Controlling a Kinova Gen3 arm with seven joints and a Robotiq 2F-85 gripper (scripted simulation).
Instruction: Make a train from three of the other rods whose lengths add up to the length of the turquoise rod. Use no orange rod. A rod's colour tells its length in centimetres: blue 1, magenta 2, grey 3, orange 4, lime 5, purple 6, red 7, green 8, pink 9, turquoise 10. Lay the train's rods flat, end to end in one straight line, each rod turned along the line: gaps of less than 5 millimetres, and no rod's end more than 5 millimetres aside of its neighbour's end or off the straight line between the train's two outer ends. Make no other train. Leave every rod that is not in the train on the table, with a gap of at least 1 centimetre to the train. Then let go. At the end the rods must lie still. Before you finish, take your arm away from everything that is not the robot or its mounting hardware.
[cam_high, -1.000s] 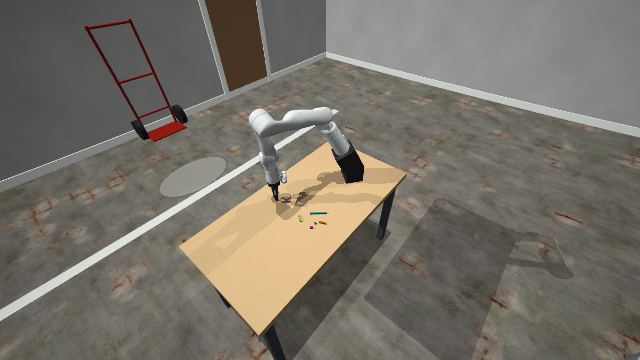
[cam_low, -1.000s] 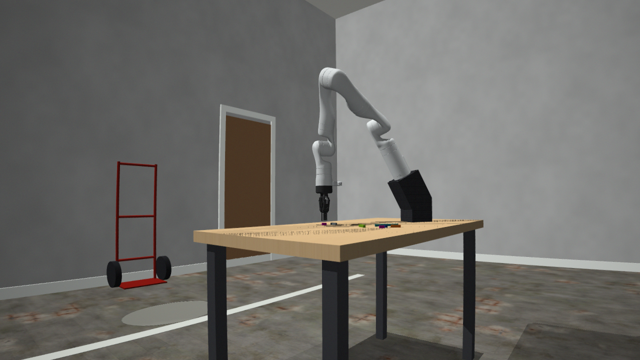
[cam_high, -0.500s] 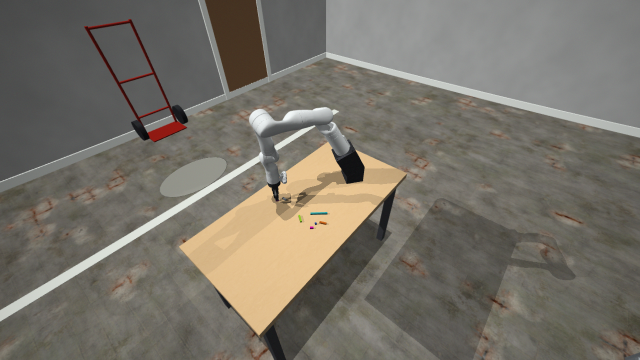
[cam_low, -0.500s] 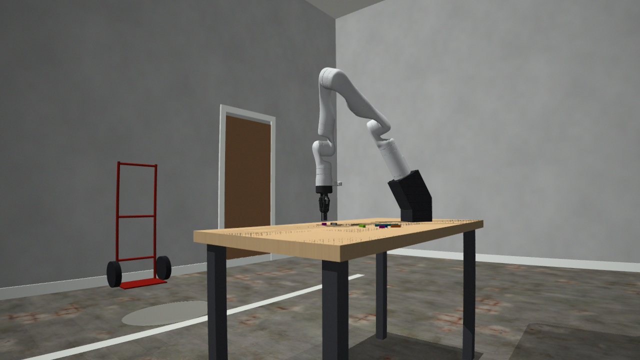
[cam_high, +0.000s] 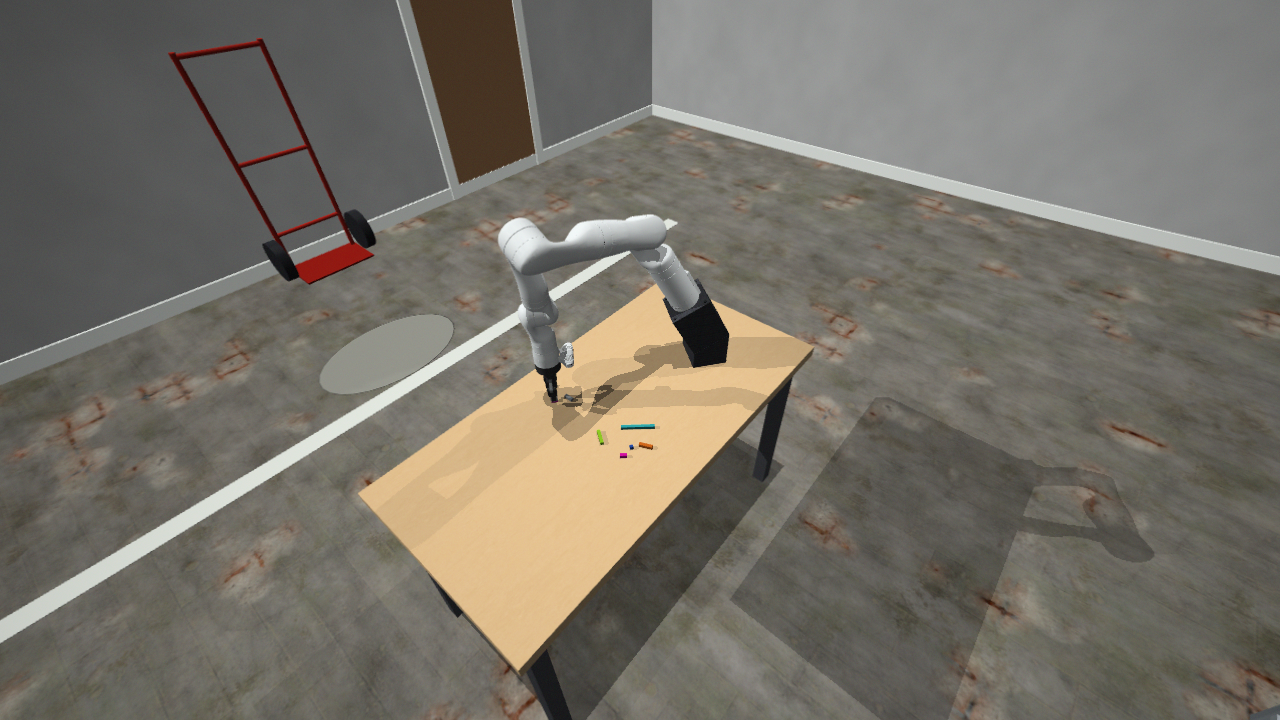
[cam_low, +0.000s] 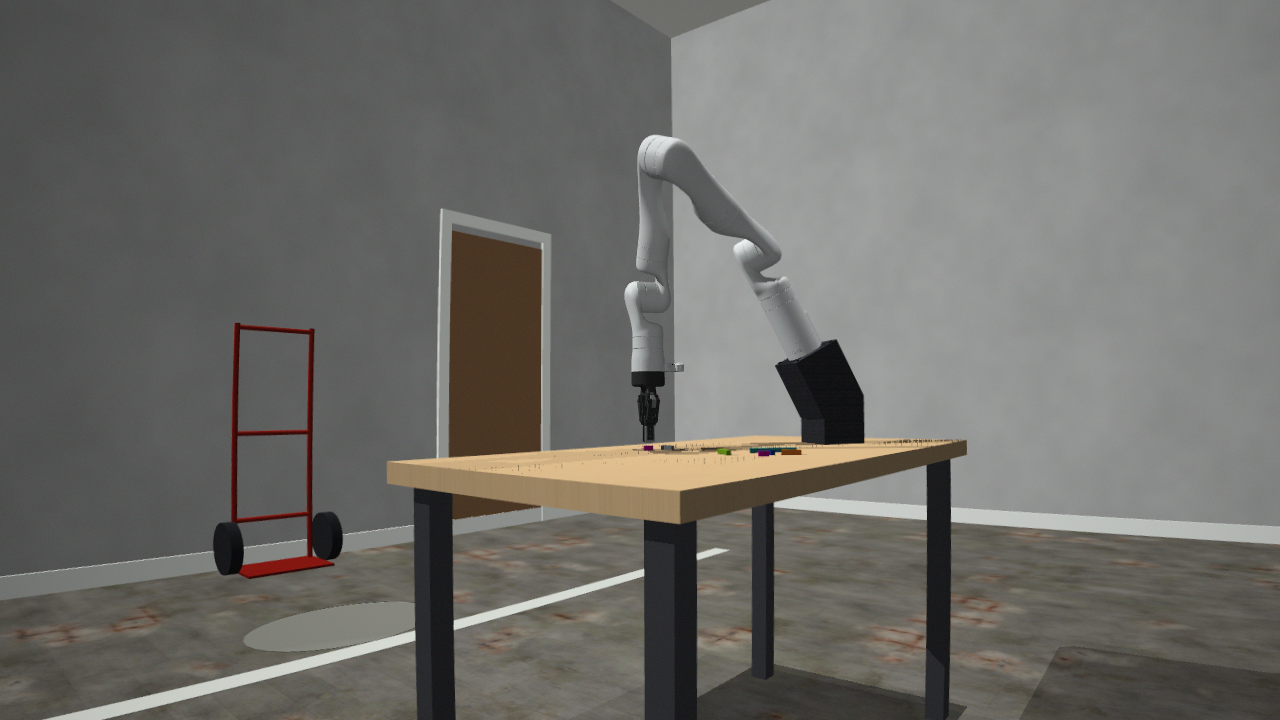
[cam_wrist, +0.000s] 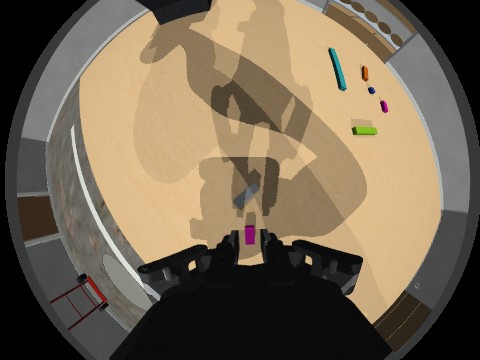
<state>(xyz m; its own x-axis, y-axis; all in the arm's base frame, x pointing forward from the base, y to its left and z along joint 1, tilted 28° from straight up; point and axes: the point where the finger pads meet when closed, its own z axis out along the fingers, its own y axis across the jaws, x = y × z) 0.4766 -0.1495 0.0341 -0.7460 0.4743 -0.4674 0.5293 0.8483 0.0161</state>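
My gripper is now 40 mm past the grey rod, 20 mm to the right of it and 30 mm above it. Round my hand: turquoise rod 100 mm behind, 270 mm to the left, 30 mm below; lime rod 210 mm to the left, 30 mm below; blue rod 40 mm behind, 300 mm to the left, 30 mm below.
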